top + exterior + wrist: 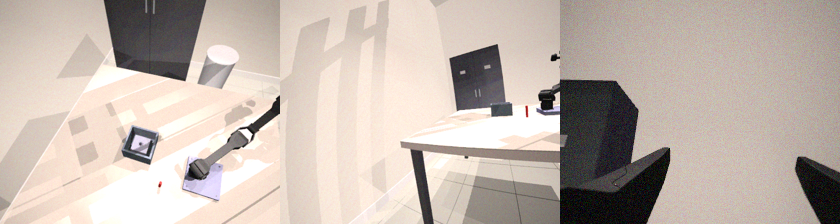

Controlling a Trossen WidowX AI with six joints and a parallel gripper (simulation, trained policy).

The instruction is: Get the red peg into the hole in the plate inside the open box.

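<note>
Now: gripper tip 45 cm short of the red peg, 63 cm to the right of it and 47 cm above it. Also, from my gripper tip: grey box 62 cm ahead, 47 cm to the left, 48 cm below.
</note>
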